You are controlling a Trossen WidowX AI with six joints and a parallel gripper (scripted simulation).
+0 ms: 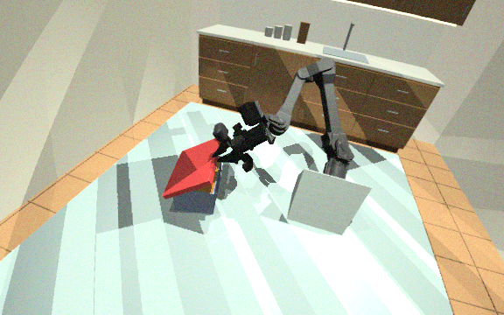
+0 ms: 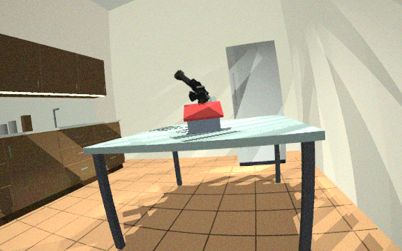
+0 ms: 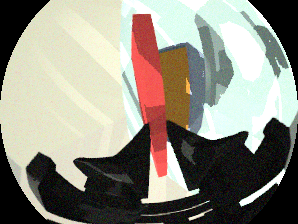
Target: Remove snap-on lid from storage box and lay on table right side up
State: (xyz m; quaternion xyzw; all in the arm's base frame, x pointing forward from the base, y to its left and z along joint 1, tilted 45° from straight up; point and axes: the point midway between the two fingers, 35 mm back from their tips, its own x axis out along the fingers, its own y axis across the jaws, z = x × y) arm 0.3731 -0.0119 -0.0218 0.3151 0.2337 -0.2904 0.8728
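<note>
The lid is 70 mm ahead of my gripper tip, 40 mm below it and 20 mm to the left of it. The rest, counted from my gripper tip: storage box 120 mm below, 50 mm ahead, 10 mm to the left.
</note>
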